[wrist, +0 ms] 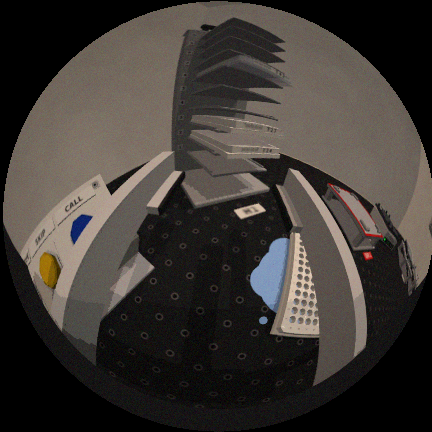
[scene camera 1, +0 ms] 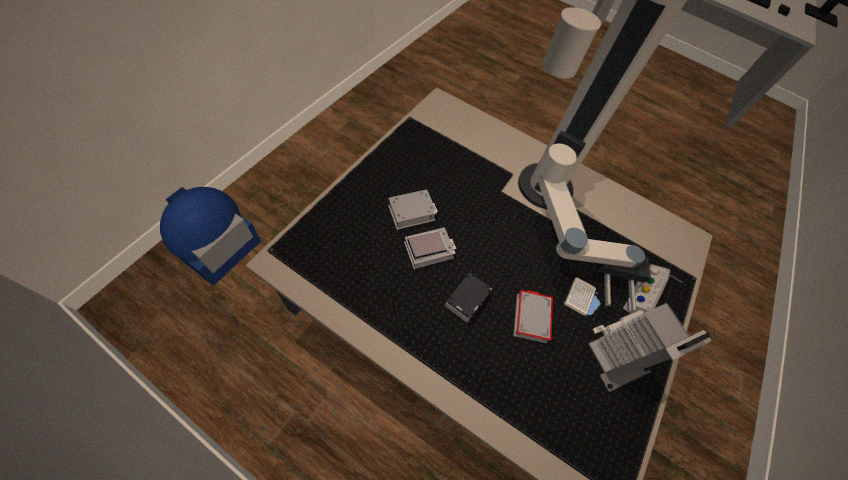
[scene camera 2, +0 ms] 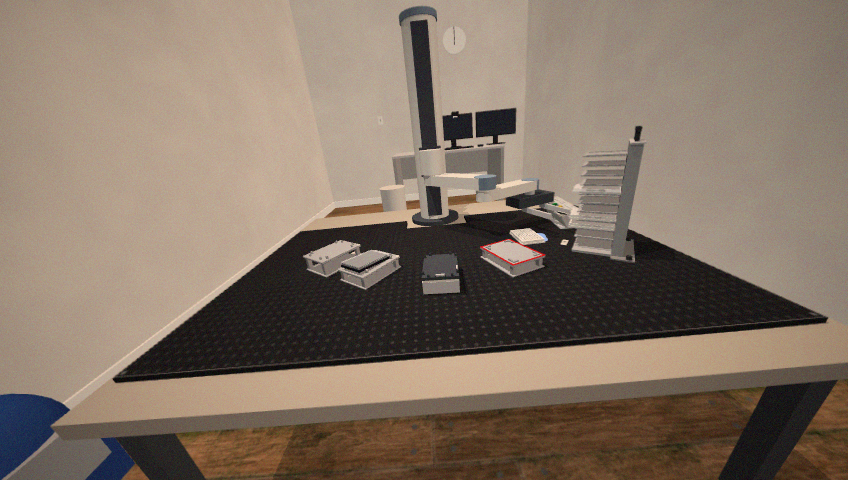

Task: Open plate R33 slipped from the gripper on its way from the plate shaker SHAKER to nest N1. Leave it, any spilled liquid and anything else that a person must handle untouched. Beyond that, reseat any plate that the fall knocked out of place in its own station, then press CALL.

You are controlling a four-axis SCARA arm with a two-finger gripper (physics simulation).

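Places are measured from the arm's base along level axes (x ahead, y left, z up), in metres.
Pixels of known places: gripper, fingertip midpoint: (wrist: 230, 168) (scene camera 1: 620, 307) (scene camera 2: 560, 214); arm's base, origin of the base link: (scene camera 2: 435, 218).
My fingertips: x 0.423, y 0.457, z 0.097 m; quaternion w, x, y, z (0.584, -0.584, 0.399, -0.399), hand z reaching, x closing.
Note:
For each thing: its top centre in the pictures, then the offset to it from my fingertips. "spot": a spot on its surface instead.
- Open plate R33, middle of its top: (wrist: 322, 278) (scene camera 1: 581, 295) (scene camera 2: 526, 234) 0.005 m back, 0.123 m right, 0.070 m down
- blue spill, middle of its top: (wrist: 268, 280) (scene camera 1: 595, 302) 0.020 m back, 0.063 m right, 0.083 m down
- button panel, middle of its top: (scene camera 1: 656, 286) (scene camera 2: 562, 201) 0.167 m back, 0.092 m left, 0.000 m up
- blue CALL button, middle of its top: (wrist: 78, 222) (scene camera 1: 642, 298) 0.095 m back, 0.062 m left, 0.009 m down
- upper plate, middle of its top: (wrist: 239, 70) (scene camera 1: 643, 331) (scene camera 2: 596, 186) 0.116 m ahead, 0.048 m left, 0.120 m up
- red-edged nest, middle of its top: (wrist: 359, 206) (scene camera 2: 510, 249) (scene camera 1: 536, 313) 0.183 m ahead, 0.242 m right, 0.038 m down
- dark-topped station, surface spot: (scene camera 2: 440, 265) (scene camera 1: 469, 295) spot: 0.269 m ahead, 0.471 m right, 0.029 m down
- plate with reddish wells, middle of its top: (scene camera 2: 365, 256) (scene camera 1: 427, 242) 0.184 m ahead, 0.705 m right, 0.016 m down
- pale station, middle of its top: (scene camera 2: 331, 247) (scene camera 1: 412, 203) 0.073 m ahead, 0.849 m right, 0.018 m down
- H1 card, surface spot: (wrist: 250, 211) spot: 0.069 m ahead, 0.015 m right, 0.082 m down
Open plate R33 (scene camera 1: 580, 295) (scene camera 2: 526, 236) (wrist: 303, 295) lies on the mat against a blue spill (scene camera 1: 593, 305) (scene camera 2: 542, 237) (wrist: 267, 275). My gripper (scene camera 1: 620, 306) (wrist: 230, 168) is shut at its narrow setting, its fingers apart with nothing between them. It hangs between the plate and the button panel (scene camera 1: 660, 279). The blue CALL button (scene camera 1: 640, 299) (wrist: 81, 229) is partly behind the left finger in the wrist view. In plate hotel H1 (scene camera 2: 631, 196) (wrist: 178, 100), an upper plate (wrist: 257, 67) reaches slightly beyond nearby shelves; two pale plates (wrist: 250, 125) (wrist: 255, 149) sit lower.
A red-edged nest (scene camera 1: 534, 315) (scene camera 2: 512, 252) (wrist: 356, 207) stands beside R33. A dark-topped station (scene camera 1: 470, 295) (scene camera 2: 440, 265) is further left. Beyond it, a plate with reddish wells (scene camera 1: 428, 243) sits on one station, near another pale station (scene camera 1: 412, 206) (scene camera 2: 333, 252). The H1 card (wrist: 250, 211) lies before the hotel.

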